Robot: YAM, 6 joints.
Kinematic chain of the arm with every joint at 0, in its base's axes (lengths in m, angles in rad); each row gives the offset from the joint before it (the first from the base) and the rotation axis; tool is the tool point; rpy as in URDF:
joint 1: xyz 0 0 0.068 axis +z
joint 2: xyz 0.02 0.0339 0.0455 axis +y
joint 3: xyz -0.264 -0.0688 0 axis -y
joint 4: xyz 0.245 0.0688 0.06 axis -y
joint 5: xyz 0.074 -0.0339 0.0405 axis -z
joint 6: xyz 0.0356 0 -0.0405 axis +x
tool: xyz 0 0 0 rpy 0 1.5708 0
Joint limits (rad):
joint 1: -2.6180..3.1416
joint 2: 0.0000..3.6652
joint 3: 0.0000..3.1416
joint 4: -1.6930..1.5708
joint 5: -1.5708..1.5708
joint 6: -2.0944..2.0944
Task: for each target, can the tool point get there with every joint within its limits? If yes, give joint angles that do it. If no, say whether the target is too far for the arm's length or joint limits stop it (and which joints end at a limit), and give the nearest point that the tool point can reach.
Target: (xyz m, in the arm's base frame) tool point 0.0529 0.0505 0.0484
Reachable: yes | joints 0.7562 2.6060 0.5033 -1.4297 -0.0124 1.6154
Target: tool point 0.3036 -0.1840 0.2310
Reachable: yes | joints -0.4545 1.9454 1.5480 -1.3099 1.1199 0.6597
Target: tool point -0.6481 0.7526 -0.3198
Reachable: no: too far | nearest point -0.3861 0.4484 -0.1411 | short by 0.439 m
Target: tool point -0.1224 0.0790 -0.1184
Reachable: yes | joints 2.3464 2.9832 0.9595 -0.8117 -1.1204 0.7529
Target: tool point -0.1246 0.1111 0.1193
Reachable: yes | joints 2.4146 1.0974 0.3004 -0.2674 0.0056 -0.6822
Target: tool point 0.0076 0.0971 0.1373
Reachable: yes | joints 1.1813 1.1841 0.3732 -1.2023 -0.9952 -1.3111
